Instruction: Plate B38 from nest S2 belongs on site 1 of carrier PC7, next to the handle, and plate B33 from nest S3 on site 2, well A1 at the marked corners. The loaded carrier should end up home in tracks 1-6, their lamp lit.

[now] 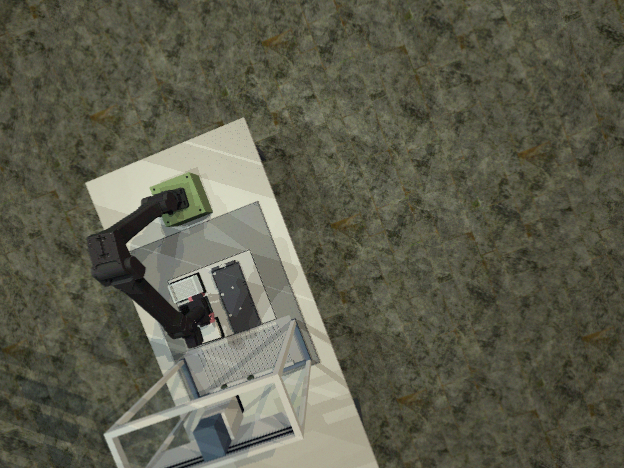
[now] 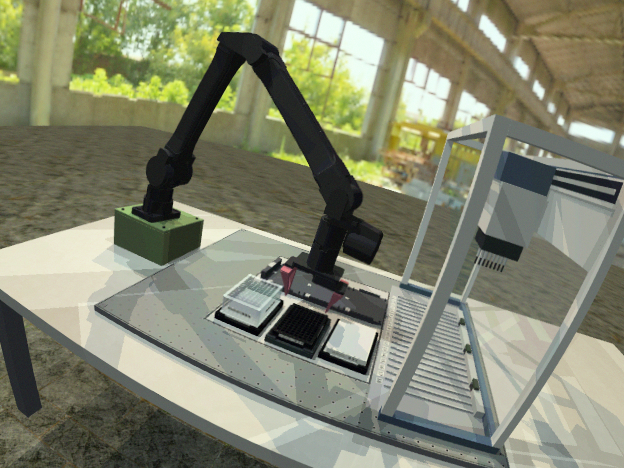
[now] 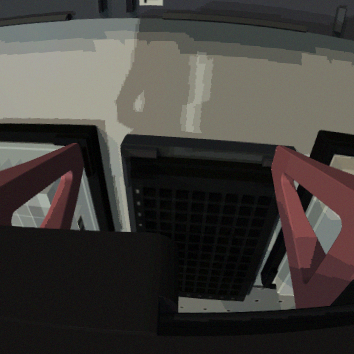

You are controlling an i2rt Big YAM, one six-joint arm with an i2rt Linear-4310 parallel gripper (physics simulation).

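Where they show: gripper, fingertip midpoint: (image 1: 208, 303) (image 2: 306, 303) (image 3: 176, 154); arm's base, origin of the base link: (image 1: 173, 200) (image 2: 156, 214).
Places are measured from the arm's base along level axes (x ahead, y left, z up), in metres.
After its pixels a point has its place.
Note:
My gripper (image 1: 201, 308) @(z -0.055, x 0.479, y -0.013 m) (image 2: 307, 302) @(z -0.055, x 0.479, y -0.013 m) (image 3: 176, 154) @(z -0.055, x 0.479, y -0.013 m) is open and empty, fingers pointing down above the middle nest. The black well plate (image 2: 302, 324) @(z -0.060, x 0.504, y -0.090 m) (image 3: 200, 215) @(z -0.064, x 0.498, y -0.060 m) sits in that nest, below and between the red fingers. A clear plate stack (image 1: 186, 288) @(z -0.039, x 0.385, y -0.082 m) (image 2: 252, 299) @(z -0.033, x 0.399, y -0.120 m) stands in the nest nearer the arm base. A white plate (image 1: 210, 332) @(z -0.057, x 0.612, y -0.044 m) (image 2: 351, 342) @(z -0.057, x 0.610, y -0.087 m) is in the nest nearer the tracks. The dark carrier (image 1: 234, 297) @(z -0.072, x 0.488, y 0.106 m) (image 2: 362, 302) @(z -0.073, x 0.585, y 0.125 m) lies flat beside the nests. The numbered tracks (image 1: 236, 352) @(z -0.084, x 0.744, y 0.034 m) (image 2: 428, 347) adjoin its far end. Plate names and nest labels are unreadable; no lit lamp is discernible.
A pale gantry frame (image 1: 201, 404) @(z 0.396, x 0.692, y 0.095 m) (image 2: 438, 272) @(z -0.001, x 0.758, y 0.343 m) rises over the tracks. A pipetting head (image 1: 212, 437) @(z 0.376, x 0.812, y 0.085 m) (image 2: 514, 211) hangs inside it. The green arm base (image 1: 201, 198) @(z -0.030, x 0.019, y 0.109 m) (image 2: 156, 239) @(z -0.030, x 0.076, y -0.069 m) stands at the opposite end. The perforated grey deck (image 1: 241, 221) @(z -0.084, x 0.162, y 0.236 m) (image 2: 166, 307) @(z -0.083, x 0.251, y -0.209 m) surrounds the nests and carrier.

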